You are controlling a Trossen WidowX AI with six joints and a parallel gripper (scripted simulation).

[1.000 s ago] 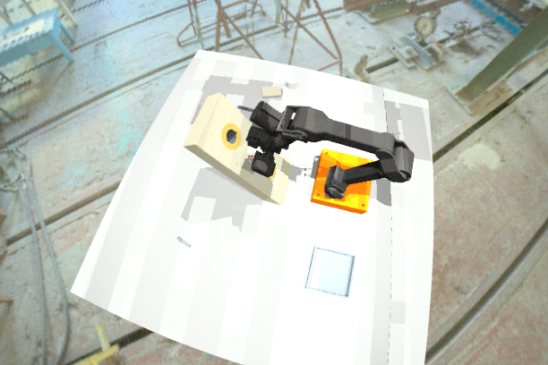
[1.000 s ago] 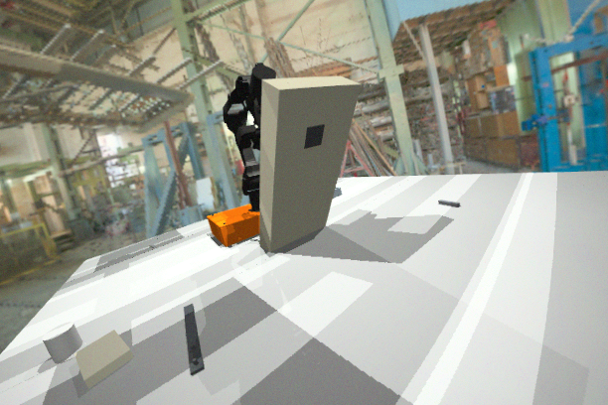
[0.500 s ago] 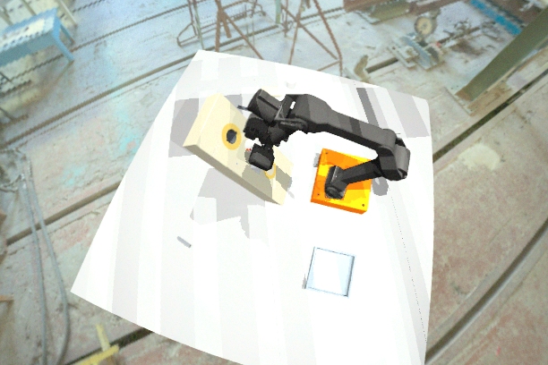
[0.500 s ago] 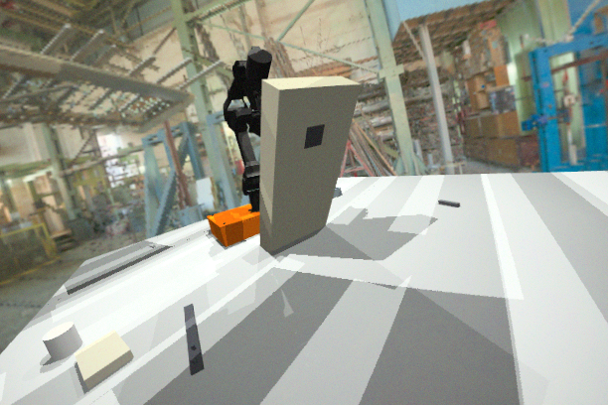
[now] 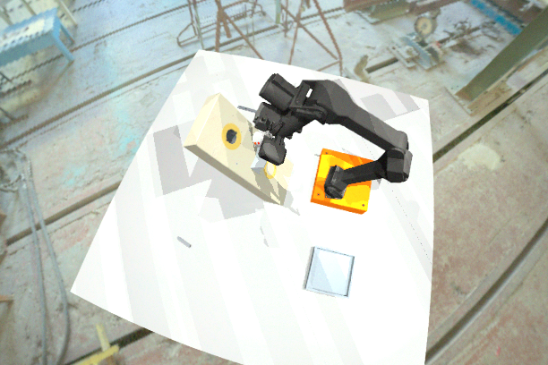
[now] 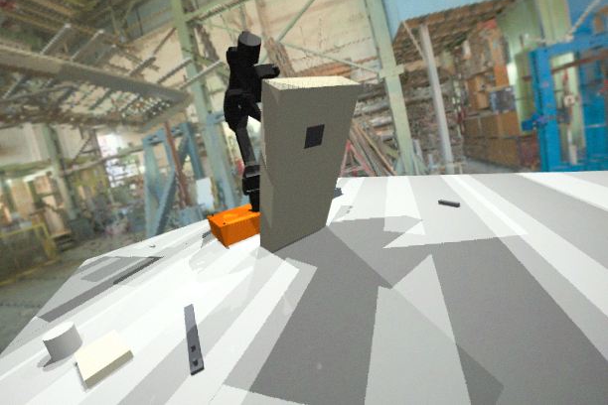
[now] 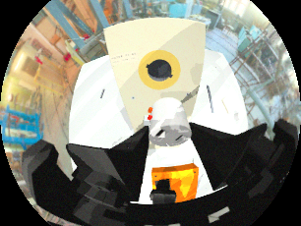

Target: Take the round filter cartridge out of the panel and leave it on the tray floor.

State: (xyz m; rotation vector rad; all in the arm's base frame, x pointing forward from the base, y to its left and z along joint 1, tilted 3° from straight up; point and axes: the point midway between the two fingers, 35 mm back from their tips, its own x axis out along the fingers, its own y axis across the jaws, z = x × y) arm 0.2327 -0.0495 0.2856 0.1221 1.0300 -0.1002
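Right now my gripper tip is 330 mm to the right of the tray, 300 mm above it and 270 mm past it. Also, from my gripper tip: cream block (440 mm to the right, 300 mm below, 30 mm ahead); then grey bar (300 mm below, 290 mm to the left, 270 mm ahead); then round filter cartridge (right at my gripper tip).
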